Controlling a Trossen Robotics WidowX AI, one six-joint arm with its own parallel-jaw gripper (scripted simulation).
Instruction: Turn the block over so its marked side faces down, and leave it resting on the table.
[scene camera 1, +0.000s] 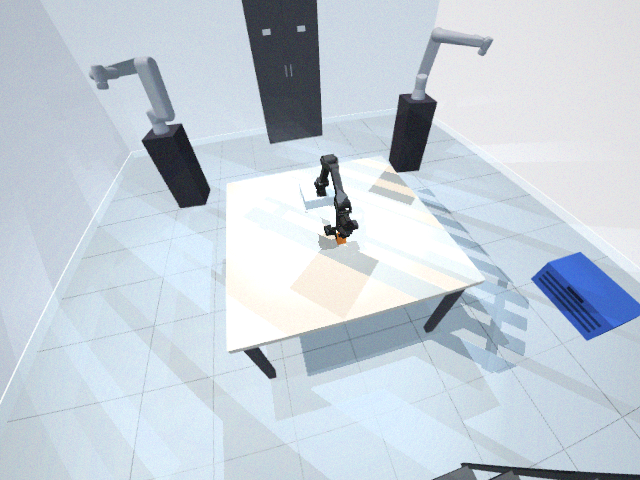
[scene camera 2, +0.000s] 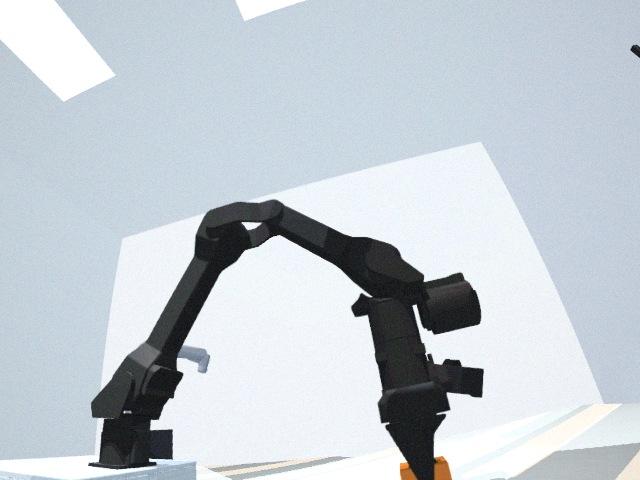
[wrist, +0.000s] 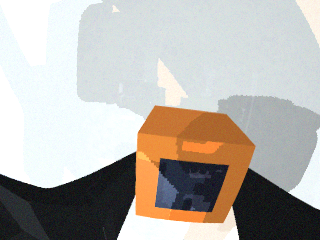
Note:
My gripper (wrist: 187, 164) holds a block (wrist: 190, 165).

